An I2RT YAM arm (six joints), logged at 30 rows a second.
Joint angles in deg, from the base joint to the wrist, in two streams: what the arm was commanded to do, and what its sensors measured. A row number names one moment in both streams.
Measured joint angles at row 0:
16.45 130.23 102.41 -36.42 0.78 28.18
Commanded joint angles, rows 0 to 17:
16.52 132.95 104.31 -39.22 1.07 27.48
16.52 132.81 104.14 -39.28 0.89 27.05
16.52 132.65 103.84 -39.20 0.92 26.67
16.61 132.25 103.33 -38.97 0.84 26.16
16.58 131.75 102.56 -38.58 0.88 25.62
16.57 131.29 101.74 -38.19 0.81 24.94
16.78 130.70 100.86 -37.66 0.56 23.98
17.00 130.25 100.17 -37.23 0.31 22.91
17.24 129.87 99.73 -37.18 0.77 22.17
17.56 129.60 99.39 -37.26 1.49 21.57
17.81 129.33 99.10 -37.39 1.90 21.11
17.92 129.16 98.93 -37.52 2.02 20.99
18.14 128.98 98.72 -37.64 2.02 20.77
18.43 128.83 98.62 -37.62 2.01 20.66
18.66 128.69 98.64 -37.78 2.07 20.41
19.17 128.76 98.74 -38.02 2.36 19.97
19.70 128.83 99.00 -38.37 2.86 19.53
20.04 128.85 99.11 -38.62 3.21 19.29
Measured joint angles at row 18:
18.06 129.36 100.31 -34.46 2.63 21.12
